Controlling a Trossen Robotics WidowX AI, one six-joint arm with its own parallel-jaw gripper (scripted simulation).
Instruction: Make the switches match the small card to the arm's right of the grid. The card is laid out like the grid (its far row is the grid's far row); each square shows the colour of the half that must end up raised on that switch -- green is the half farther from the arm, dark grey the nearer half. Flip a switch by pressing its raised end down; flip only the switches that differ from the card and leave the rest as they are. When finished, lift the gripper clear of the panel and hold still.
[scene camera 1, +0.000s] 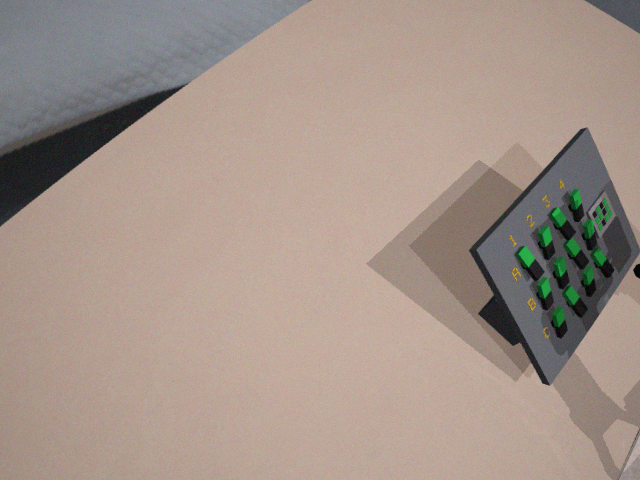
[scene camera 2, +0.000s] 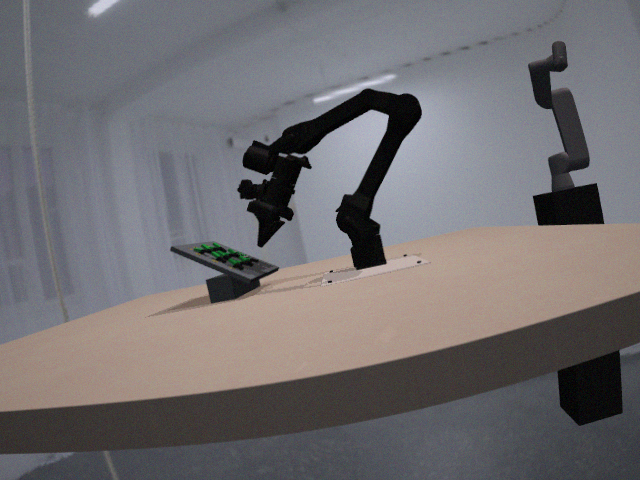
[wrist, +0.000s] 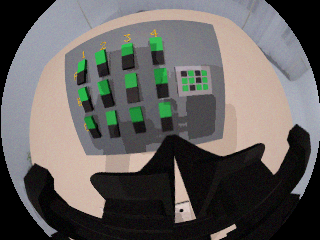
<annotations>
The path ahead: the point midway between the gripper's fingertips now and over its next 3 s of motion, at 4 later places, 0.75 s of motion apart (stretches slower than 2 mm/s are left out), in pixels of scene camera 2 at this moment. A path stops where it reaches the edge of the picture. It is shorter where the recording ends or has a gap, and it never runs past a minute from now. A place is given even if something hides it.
My gripper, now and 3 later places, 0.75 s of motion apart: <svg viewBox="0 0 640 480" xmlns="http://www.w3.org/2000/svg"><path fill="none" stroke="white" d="M259 246L255 257L254 259L257 251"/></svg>
</annotations>
